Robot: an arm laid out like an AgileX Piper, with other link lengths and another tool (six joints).
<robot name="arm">
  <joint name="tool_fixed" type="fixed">
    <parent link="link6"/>
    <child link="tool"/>
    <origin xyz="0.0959 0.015 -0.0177" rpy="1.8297 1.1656 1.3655"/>
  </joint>
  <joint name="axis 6" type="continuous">
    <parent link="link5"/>
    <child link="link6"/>
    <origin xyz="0.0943 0 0.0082" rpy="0 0 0"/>
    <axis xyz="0.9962 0 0.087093"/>
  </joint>
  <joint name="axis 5" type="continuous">
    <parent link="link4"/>
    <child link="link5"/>
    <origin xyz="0 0 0" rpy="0 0 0"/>
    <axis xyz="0 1 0"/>
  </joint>
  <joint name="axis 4" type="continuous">
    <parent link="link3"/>
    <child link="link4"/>
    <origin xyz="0.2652 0 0.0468" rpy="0 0 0"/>
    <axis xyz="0.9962 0 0.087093"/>
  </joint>
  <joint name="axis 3" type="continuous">
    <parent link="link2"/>
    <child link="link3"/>
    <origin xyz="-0.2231 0 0.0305" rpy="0 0 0"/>
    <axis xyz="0 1 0"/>
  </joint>
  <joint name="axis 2" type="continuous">
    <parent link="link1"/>
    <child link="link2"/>
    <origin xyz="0 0 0" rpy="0 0 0"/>
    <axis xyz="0 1 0"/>
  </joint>
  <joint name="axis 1" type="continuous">
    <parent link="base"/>
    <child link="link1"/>
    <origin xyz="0 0 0.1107" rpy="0 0 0"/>
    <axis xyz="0 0 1"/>
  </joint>
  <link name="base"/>
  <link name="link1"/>
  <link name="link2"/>
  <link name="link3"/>
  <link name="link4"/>
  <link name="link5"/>
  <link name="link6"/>
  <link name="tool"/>
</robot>
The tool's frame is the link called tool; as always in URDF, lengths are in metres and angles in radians. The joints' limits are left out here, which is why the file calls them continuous.
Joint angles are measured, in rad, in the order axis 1, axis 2, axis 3, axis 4, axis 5, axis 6. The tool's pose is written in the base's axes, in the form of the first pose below.
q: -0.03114 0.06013 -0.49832 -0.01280 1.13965 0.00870
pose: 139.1 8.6 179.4 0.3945 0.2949 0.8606 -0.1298
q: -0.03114 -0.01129 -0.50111 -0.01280 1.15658 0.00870
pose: 131.7 8.8 187.6 0.4192 0.2983 0.8488 -0.1221
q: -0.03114 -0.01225 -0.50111 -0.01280 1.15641 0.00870
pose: 131.6 8.8 187.8 0.4196 0.2983 0.8486 -0.1219
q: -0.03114 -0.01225 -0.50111 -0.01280 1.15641 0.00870
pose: 131.6 8.8 187.8 0.4196 0.2983 0.8486 -0.1219
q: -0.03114 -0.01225 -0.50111 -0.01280 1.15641 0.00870
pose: 131.6 8.8 187.8 0.4196 0.2983 0.8486 -0.1219
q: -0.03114 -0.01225 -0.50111 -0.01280 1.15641 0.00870
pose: 131.6 8.8 187.8 0.4196 0.2983 0.8486 -0.1219
